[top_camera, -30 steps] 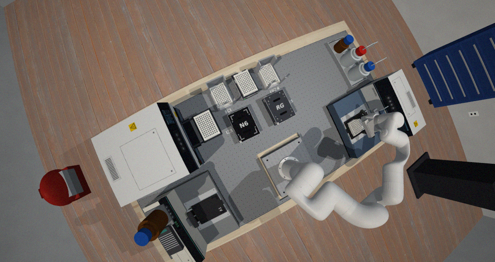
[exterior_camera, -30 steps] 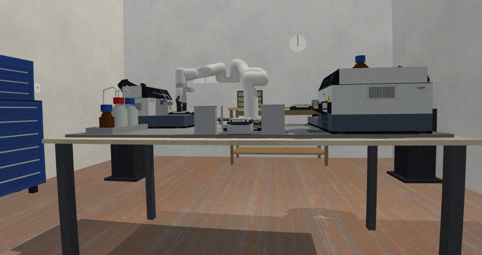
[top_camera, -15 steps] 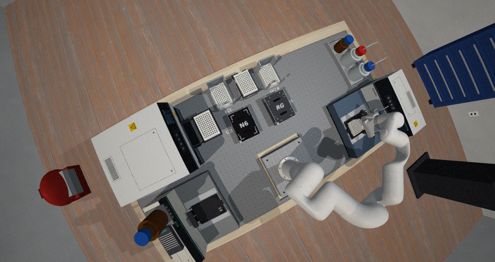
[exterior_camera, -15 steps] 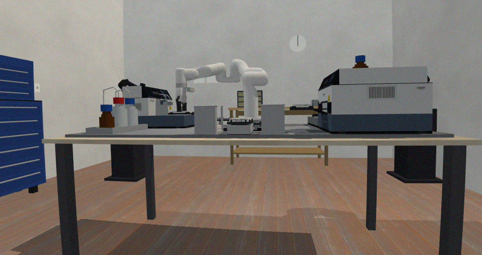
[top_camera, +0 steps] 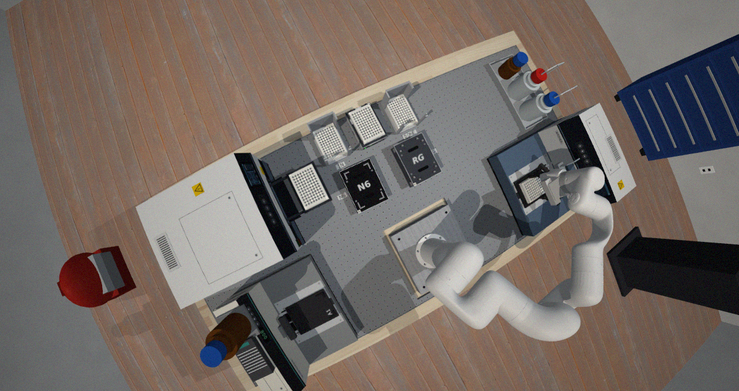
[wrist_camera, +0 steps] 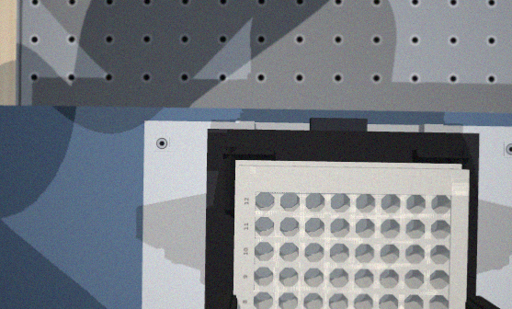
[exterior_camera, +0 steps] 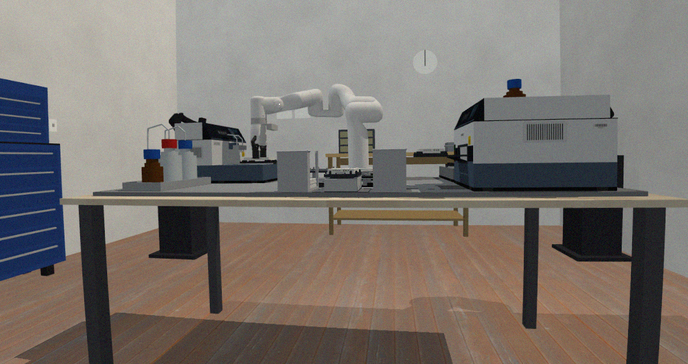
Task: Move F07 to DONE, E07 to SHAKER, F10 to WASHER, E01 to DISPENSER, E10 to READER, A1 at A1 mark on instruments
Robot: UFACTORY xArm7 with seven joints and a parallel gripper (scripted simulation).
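The washer nest lies 3 cm below my hand. The rest, counted from my hand: washer housing (25 cm to the right, 2 cm below); blue washer base (3 cm to the right, 8 cm below); regrip nest RG (31 cm ahead, 37 cm to the left, 6 cm below).
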